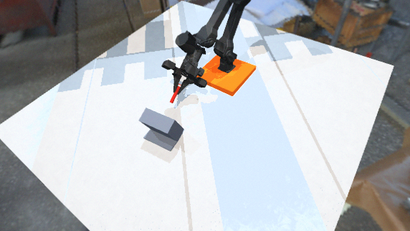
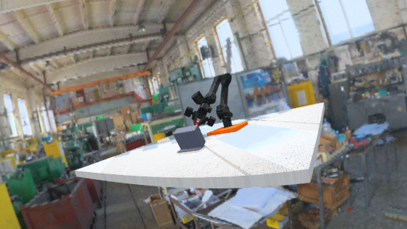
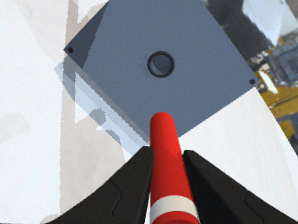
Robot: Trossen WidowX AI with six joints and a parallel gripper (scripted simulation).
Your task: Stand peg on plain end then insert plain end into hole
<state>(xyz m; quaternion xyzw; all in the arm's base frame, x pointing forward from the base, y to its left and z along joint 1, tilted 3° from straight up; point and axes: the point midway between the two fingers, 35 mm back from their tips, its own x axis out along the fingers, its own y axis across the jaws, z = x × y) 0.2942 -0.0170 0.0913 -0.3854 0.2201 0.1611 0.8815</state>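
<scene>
My gripper tip is now 120 mm short of the panel, 40 mm to the right of it and 50 mm above it. Also, from my gripper tip: red peg: 20 mm behind, 10 mm above.
</scene>
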